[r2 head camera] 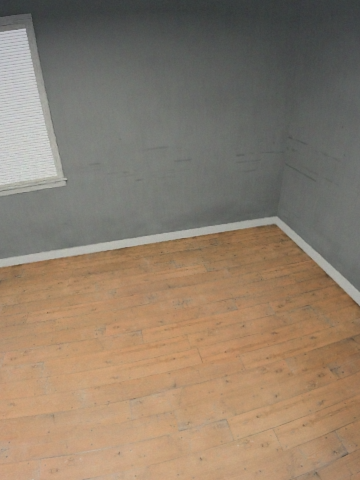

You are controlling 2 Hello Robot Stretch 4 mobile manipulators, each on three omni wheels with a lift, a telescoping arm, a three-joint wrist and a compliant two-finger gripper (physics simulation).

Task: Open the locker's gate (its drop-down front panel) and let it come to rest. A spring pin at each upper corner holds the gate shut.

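The locker, its gate and the spring pins do not show in the r2 head camera view. Neither r1's gripper nor r2's gripper shows in this view, so their state and their place relative to the locker cannot be seen.
A wooden plank floor [165, 350] runs to grey walls [170, 125] with a white baseboard [150, 241]. Two walls meet in a corner at the right. A window [25, 110] with white blinds and a pale frame is at the upper left.
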